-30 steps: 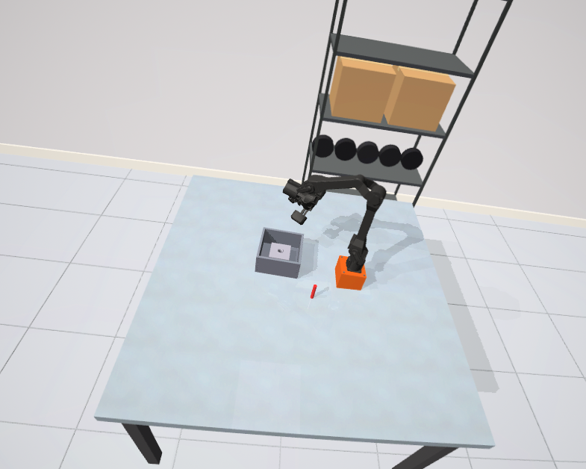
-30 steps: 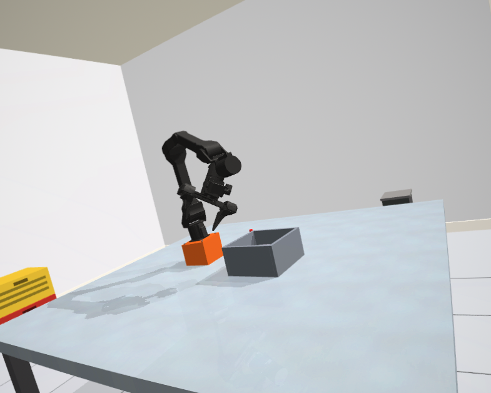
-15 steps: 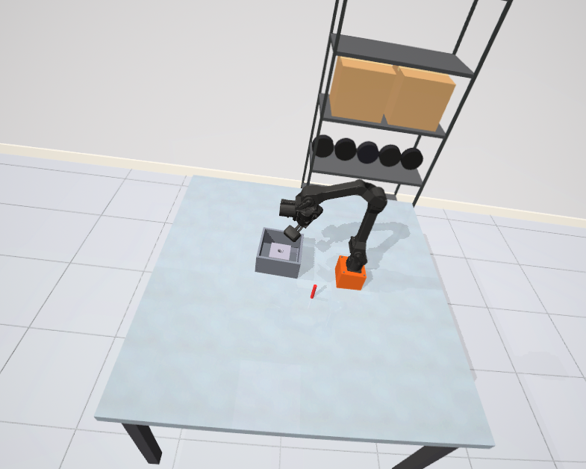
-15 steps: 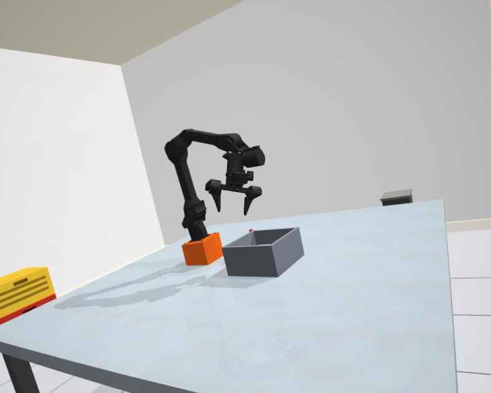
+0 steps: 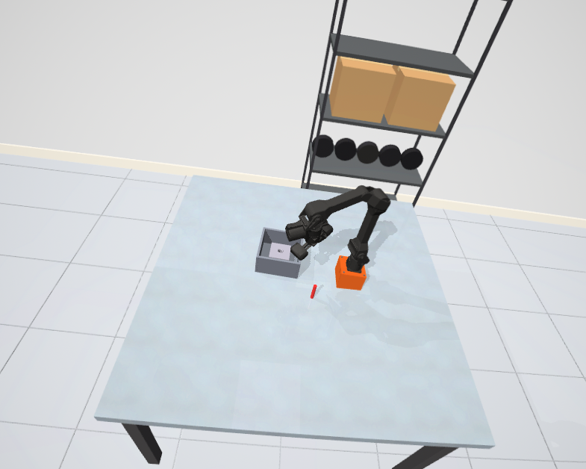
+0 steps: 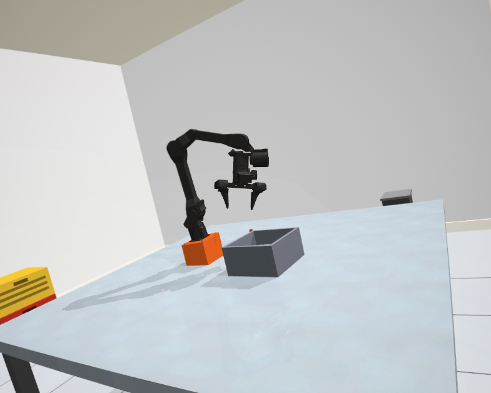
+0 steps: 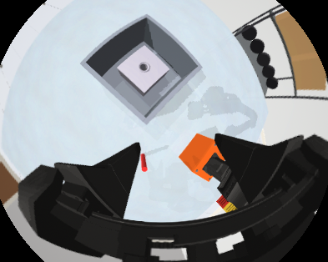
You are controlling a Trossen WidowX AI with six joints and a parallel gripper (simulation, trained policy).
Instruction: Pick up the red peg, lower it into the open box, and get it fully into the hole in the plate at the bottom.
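My gripper tip is 40 mm past the red peg, 100 mm to the right of it and 140 mm above it. The rest, counted from my gripper tip: light grey plate: 120 mm ahead, 90 mm to the right, 140 mm below; then grey box: 120 mm ahead, 90 mm to the right, 160 mm below.
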